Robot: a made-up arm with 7 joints.
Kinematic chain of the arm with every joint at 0, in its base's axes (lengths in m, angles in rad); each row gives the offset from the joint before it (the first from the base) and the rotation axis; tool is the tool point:
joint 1: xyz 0 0.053 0 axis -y
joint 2: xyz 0 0.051 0 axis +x
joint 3: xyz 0 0 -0.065 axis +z
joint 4: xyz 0 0 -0.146 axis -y
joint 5: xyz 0 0 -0.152 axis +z
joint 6: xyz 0 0 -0.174 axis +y
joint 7: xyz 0 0 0 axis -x
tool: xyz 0 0 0
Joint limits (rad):
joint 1: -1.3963..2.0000
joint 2: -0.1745..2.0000
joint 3: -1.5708..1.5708
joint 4: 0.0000..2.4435
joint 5: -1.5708..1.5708
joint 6: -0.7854..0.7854
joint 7: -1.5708..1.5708
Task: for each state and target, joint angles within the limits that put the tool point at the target. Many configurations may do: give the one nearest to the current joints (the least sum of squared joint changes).
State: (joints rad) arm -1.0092 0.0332 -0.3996 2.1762 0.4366 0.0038 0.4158
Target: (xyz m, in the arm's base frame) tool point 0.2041 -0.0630 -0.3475
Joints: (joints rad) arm -0.2721 -0.1745 -0.3802 1.2795 0.4366 0.0038 0.4158
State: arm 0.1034 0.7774 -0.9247 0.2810 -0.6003 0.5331 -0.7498
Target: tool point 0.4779 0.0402 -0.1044
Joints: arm 0.9997 0.2391 -0.7857 0.8328 -0.6003 0.5331 -0.7498
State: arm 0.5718 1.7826 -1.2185 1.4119 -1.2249 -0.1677 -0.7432
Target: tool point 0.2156 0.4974 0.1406
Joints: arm 0.9959 1.6952 -0.5752 1.0351 -1.2249 -0.1677 -0.7432
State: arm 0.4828 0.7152 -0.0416 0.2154 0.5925 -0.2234 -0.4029
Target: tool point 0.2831 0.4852 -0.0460
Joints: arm 0.3261 0.9961 0.3570 0.9787 0.5925 -0.2234 -0.4029
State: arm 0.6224 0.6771 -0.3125 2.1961 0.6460 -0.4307 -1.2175
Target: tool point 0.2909 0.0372 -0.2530
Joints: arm 0.1672 0.5621 -0.7214 1.5541 0.6460 -0.4307 -1.2175
